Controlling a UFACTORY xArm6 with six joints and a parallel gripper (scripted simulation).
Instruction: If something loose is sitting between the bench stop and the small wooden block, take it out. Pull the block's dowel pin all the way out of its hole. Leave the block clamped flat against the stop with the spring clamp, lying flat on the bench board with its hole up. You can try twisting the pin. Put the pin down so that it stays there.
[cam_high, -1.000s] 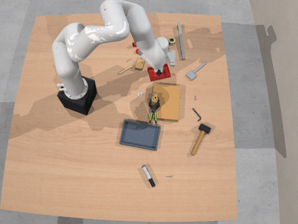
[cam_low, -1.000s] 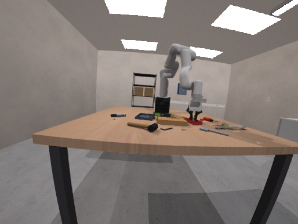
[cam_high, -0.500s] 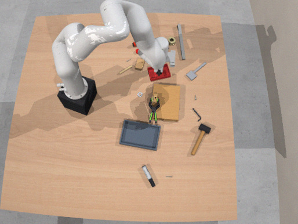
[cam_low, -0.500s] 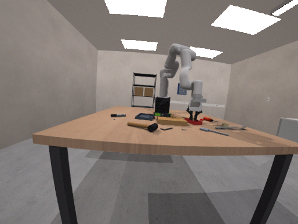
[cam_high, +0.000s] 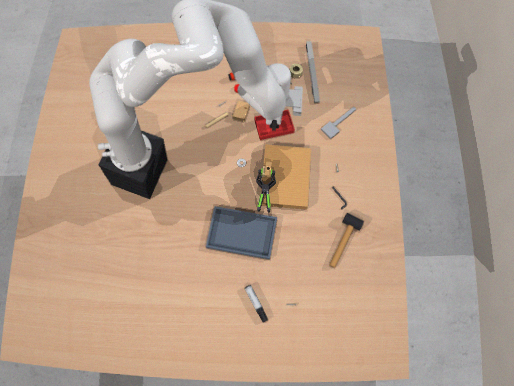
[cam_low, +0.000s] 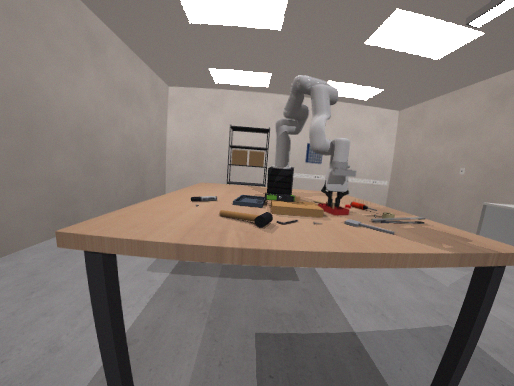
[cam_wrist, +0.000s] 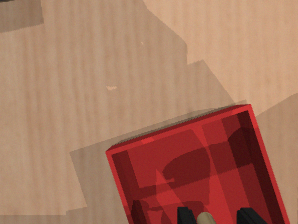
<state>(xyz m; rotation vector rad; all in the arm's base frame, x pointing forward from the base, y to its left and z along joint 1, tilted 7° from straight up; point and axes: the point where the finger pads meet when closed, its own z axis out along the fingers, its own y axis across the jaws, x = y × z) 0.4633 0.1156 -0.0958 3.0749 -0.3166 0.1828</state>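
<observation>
The dowel pin is 20 mm below my hand. From my hand the other things lie so: small wooden block 40 mm behind, 170 mm to the right; then red cap 110 mm behind, 160 mm to the left, 40 mm below; then red tray 40 mm below.
</observation>
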